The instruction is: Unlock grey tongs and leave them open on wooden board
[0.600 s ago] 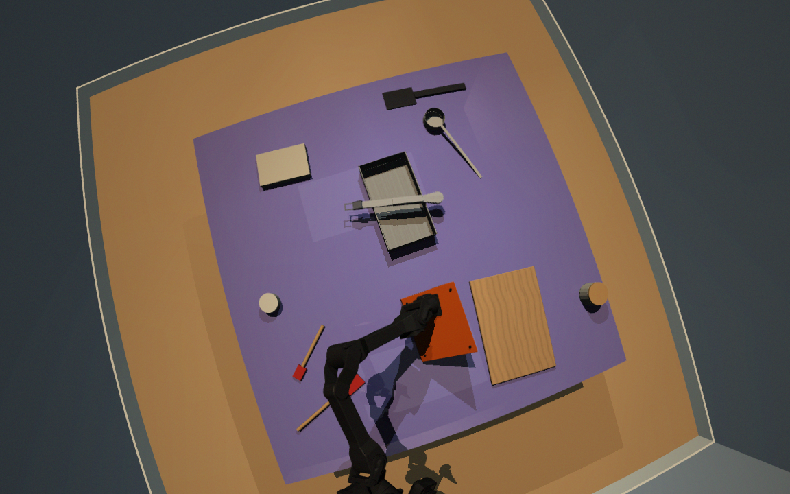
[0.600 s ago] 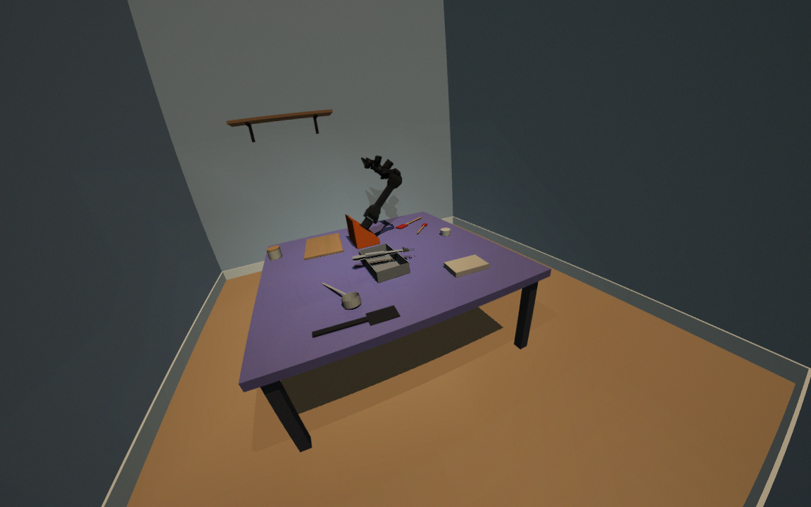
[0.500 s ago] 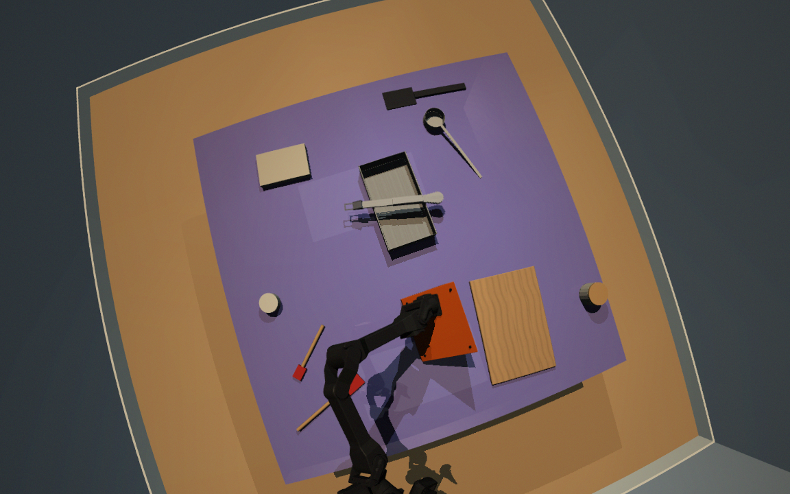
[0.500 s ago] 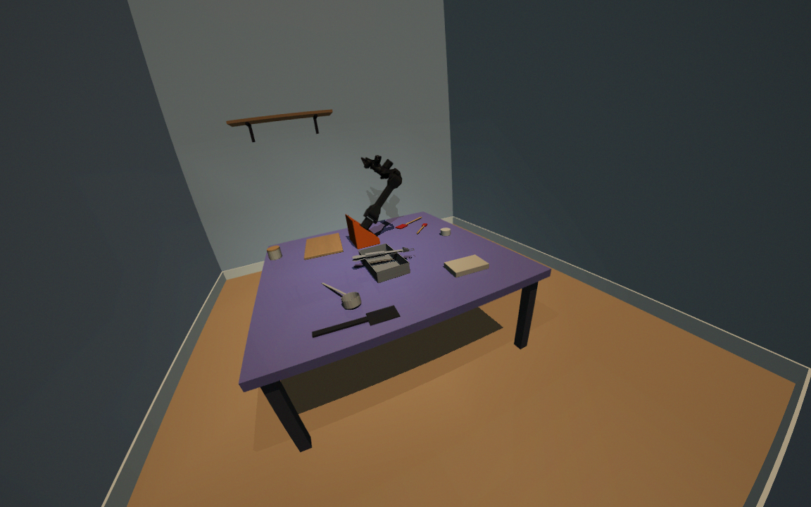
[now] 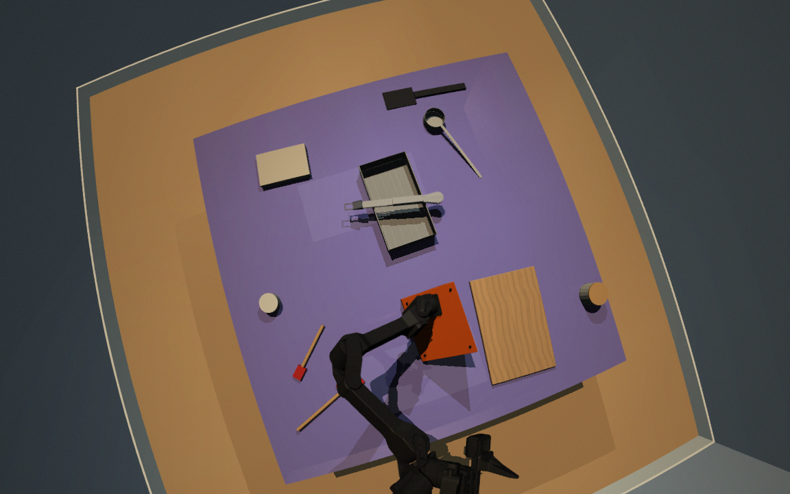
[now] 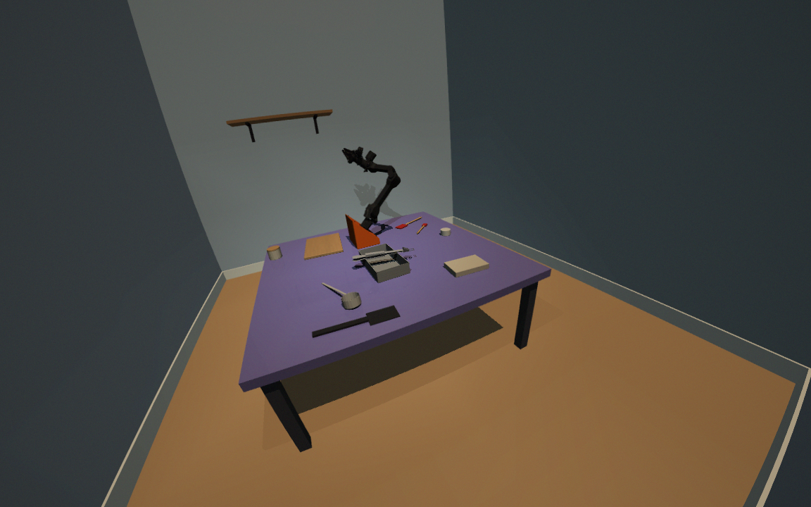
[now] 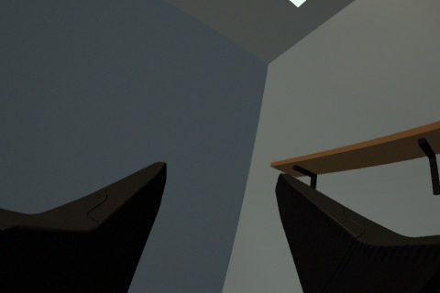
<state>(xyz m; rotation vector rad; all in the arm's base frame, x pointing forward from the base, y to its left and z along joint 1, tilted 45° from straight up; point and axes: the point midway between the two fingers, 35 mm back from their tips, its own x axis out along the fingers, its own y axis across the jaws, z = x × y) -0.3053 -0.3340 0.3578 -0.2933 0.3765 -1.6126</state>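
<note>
My gripper tip is now 710 mm short of the roasting tin, 570 mm above it and 30 mm to the right of it. From my gripper tip the other things lie so: tan block (940 mm ahead, 580 mm below, 380 mm to the left); wooden board (590 mm below, 260 mm to the right, 210 mm ahead); small cylinder (580 mm below, 520 mm to the left, 480 mm ahead).
</note>
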